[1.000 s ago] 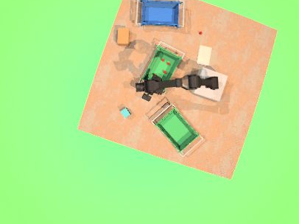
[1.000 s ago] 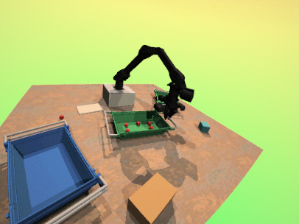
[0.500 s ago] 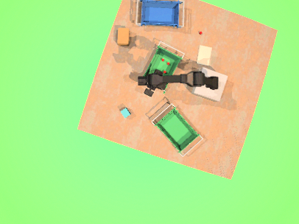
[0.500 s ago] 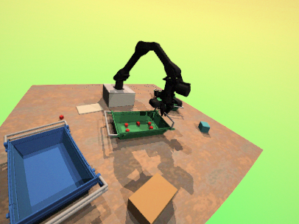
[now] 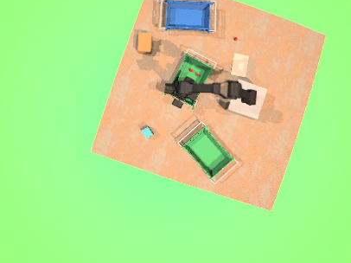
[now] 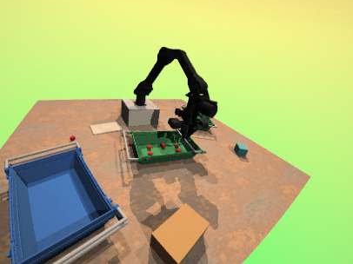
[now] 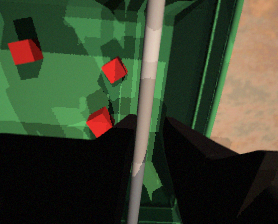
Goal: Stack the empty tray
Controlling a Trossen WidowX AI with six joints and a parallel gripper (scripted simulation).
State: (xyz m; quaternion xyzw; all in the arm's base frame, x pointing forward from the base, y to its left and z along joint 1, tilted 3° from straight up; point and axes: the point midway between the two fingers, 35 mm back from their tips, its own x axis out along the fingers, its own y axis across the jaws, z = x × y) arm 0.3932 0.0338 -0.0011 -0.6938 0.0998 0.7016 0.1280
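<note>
Right now my gripper tip is 34 cm to the right of the green tray, 21 cm past it and 2 cm above it. Round my gripper tip: beige flat plate (34 cm behind, 26 cm to the right, 6 cm below); teal cube (27 cm to the left, 19 cm ahead, 4 cm below); orange box (30 cm to the right, 30 cm ahead, 3 cm below).
</note>
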